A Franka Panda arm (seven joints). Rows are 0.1 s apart.
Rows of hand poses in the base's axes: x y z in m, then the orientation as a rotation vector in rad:
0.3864, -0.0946, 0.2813, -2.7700, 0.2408, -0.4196
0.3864, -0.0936, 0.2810, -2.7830, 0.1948, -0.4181
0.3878, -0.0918, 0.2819, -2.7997, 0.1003, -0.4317
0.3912, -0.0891, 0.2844, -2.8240, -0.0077, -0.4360
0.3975, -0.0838, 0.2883, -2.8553, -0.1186, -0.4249
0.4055, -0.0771, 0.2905, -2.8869, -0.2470, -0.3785
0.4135, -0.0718, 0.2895, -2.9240, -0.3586, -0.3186
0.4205, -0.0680, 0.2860, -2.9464, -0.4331, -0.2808
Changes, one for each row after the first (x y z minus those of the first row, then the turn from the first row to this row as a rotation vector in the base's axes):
0.0000, 0.0010, -0.0003, -0.0140, -0.0022, 0.0310
0.0014, 0.0028, 0.0006, -0.0383, -0.0195, 0.0926
0.0048, 0.0055, 0.0031, -0.0723, -0.0304, 0.1628
0.0111, 0.0108, 0.0070, -0.1141, -0.0296, 0.2346
0.0191, 0.0175, 0.0092, -0.1567, -0.0072, 0.3209
0.0271, 0.0228, 0.0082, -0.2046, 0.0268, 0.3947
0.0341, 0.0266, 0.0047, -0.2372, 0.0477, 0.4426

